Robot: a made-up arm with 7 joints.
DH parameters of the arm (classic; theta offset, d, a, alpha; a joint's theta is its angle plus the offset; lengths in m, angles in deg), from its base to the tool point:
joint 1: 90 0.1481 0.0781 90
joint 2: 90 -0.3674 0.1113 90
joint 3: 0 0.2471 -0.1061 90
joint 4: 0 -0.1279 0.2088 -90
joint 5: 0 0.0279 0.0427 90
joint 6: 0 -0.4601 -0.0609 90
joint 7: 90 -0.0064 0.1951 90
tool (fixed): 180 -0.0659 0 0
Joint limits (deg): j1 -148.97..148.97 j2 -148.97..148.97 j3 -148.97..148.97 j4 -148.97..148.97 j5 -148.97..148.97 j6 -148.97..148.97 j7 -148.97..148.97
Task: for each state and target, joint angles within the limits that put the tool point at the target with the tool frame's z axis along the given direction. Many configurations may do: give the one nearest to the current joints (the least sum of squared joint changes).
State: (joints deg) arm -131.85 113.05 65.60 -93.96 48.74 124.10 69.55
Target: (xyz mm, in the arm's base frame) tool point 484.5 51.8 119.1 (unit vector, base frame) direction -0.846 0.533 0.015
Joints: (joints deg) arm -80.52 100.20 34.15 -86.38 16.61 148.97 62.08
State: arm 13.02 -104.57 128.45 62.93 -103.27 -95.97 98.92
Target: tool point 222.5 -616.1 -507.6 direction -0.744 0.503 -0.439
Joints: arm 32.26 -125.32 143.75 42.49 -90.15 -114.69 128.18
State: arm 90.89 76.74 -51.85 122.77 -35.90 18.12 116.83
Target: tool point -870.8 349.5 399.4 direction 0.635 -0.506 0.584
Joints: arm 89.83 23.91 -32.87 135.35 -63.33 44.98 125.85
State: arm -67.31 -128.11 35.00 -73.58 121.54 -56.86 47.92
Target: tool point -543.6 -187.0 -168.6 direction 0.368 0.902 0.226
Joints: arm -31.96 -148.97 12.21 -75.13 79.34 -13.51 92.42
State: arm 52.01 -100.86 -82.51 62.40 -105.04 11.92 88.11
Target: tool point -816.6 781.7 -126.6 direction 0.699 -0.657 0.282
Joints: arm 19.67 -57.10 -70.33 51.61 -77.63 11.52 79.57
